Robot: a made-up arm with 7 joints.
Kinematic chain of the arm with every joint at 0, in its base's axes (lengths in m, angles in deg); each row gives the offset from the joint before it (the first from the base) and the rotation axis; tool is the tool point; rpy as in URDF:
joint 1: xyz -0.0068 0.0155 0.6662 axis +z
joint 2: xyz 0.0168 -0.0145 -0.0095 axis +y
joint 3: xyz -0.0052 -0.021 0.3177 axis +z
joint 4: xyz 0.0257 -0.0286 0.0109 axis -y
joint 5: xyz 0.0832 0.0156 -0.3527 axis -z
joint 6: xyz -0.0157 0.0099 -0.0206 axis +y
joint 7: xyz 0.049 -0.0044 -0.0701 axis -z
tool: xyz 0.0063 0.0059 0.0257 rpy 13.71 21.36 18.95
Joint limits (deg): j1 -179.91..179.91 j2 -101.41..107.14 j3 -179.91..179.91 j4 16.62..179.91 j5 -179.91..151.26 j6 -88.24..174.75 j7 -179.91..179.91
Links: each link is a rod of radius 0.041 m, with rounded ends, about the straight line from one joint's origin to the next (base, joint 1, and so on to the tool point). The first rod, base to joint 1, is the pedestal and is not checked.
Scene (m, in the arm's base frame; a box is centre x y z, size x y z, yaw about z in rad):
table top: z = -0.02
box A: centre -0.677 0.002 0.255 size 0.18 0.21 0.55 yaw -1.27
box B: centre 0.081 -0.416 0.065 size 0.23 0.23 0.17 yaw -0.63
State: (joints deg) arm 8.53 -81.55 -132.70 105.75 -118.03 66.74 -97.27
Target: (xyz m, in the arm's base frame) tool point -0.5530 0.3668 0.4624
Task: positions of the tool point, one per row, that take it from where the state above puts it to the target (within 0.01 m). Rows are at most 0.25 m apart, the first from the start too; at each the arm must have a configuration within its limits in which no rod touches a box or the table.
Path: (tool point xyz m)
1: -0.6099 -0.2580 0.5076
2: -0.6649 -0.1314 0.6399
3: -0.6611 -0.0008 0.7970
4: -0.6685 0.1342 0.6851
5: -0.6300 0.2625 0.5721
6: -0.5530 0.3668 0.4624

